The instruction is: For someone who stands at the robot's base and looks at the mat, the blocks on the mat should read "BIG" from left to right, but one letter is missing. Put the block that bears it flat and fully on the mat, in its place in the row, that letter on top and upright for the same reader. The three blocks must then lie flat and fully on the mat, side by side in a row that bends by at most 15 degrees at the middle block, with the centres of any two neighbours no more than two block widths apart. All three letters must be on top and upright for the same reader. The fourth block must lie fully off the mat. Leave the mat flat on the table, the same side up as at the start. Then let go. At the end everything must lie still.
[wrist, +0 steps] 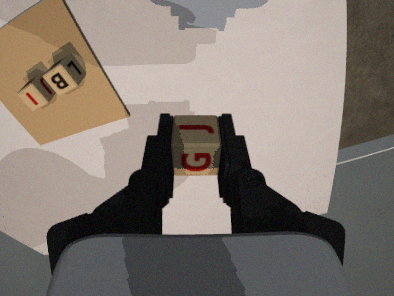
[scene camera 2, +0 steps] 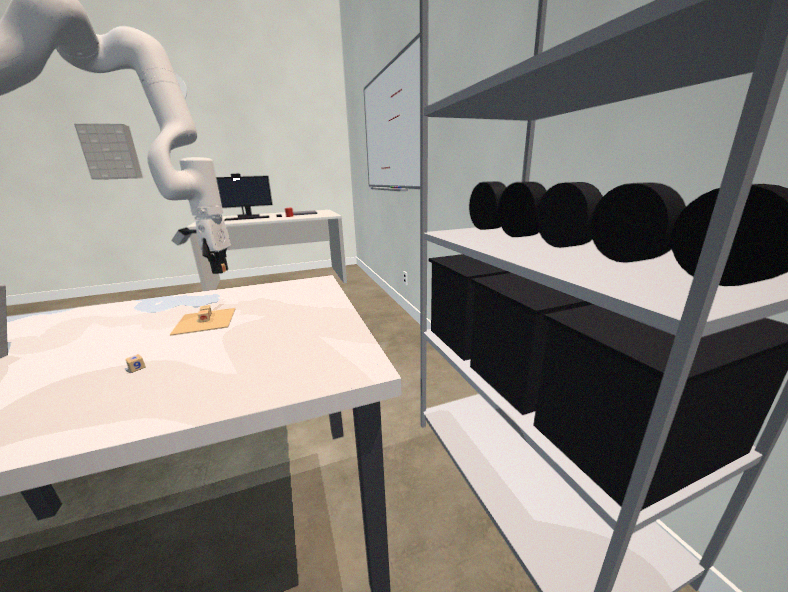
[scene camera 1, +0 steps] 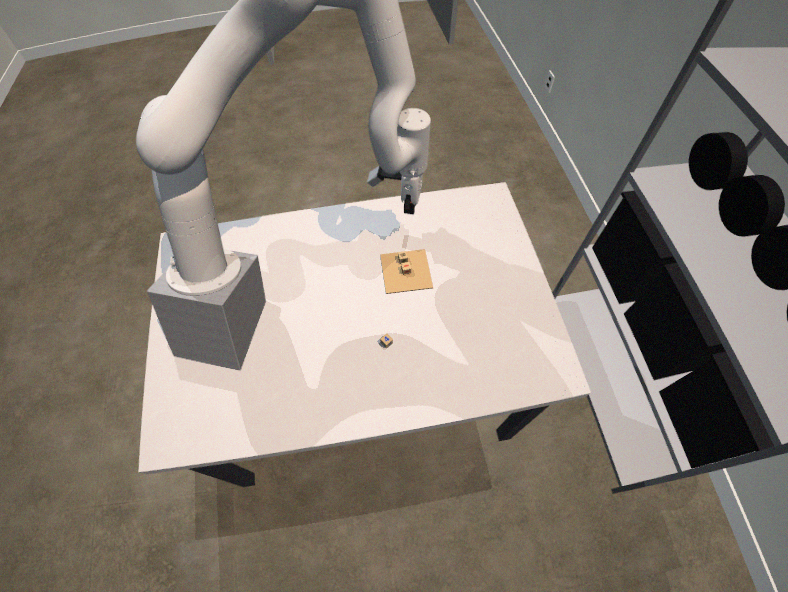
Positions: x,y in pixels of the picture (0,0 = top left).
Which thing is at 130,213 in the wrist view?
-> My gripper.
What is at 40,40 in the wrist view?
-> A mat.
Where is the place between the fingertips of my gripper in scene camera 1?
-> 409,209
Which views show the mat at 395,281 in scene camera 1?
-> The wrist view, scene camera 2 and scene camera 1: all of them.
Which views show my gripper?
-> The wrist view, scene camera 2 and scene camera 1: all of them.
